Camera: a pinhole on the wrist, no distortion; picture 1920 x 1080 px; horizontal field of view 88.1 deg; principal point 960.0 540.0 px. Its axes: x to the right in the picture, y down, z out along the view. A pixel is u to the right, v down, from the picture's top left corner.
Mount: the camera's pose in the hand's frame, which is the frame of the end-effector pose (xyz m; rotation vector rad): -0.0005 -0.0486 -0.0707 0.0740 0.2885 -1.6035
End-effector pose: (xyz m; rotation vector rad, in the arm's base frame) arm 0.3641 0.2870 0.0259 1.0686 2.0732 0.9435
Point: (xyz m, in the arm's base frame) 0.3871 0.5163 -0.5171
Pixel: 1243.9 958.1
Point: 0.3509 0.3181 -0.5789
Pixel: 1583.8 742.8
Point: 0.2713 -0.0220 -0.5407
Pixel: outside the picture
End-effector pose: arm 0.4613 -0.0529 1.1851 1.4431 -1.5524 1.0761
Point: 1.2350 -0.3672 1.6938
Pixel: outside the picture
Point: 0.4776 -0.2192 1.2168
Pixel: 585.8 814.0
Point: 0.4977 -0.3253 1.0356
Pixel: 669.4 279.6
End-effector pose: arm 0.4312 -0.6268 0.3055 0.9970 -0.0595 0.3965
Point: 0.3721 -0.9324 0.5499
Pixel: 425.6 151.6
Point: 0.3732 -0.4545 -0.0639
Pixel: behind the camera
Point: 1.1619 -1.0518 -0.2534
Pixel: outside the picture
